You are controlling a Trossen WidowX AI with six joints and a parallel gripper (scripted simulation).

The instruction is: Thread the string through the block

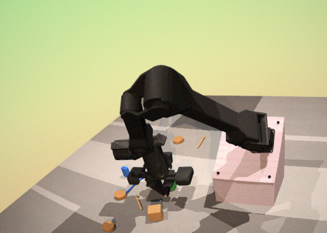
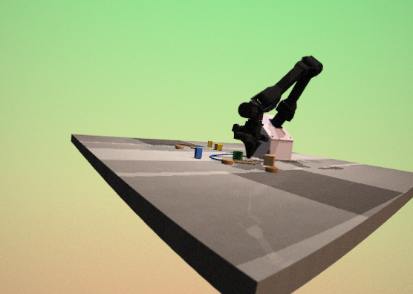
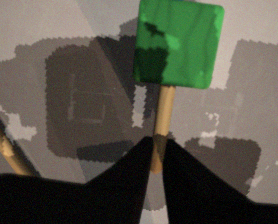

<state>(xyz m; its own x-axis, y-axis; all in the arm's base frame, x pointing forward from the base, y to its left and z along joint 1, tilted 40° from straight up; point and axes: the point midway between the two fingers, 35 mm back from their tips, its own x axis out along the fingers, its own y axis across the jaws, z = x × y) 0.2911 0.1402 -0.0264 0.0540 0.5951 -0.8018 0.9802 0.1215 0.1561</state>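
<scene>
Right now the green block is 5 cm to the right of my gripper tip, 1 cm ahead of it and 1 cm above it. From my gripper tip the other things lie so: round wooden button (15 cm ahead, 4 cm to the left); thin wooden stick (4 cm to the right, 1 cm ahead, 1 cm above); tan cube (9 cm to the left, 1 cm behind, 1 cm above).
</scene>
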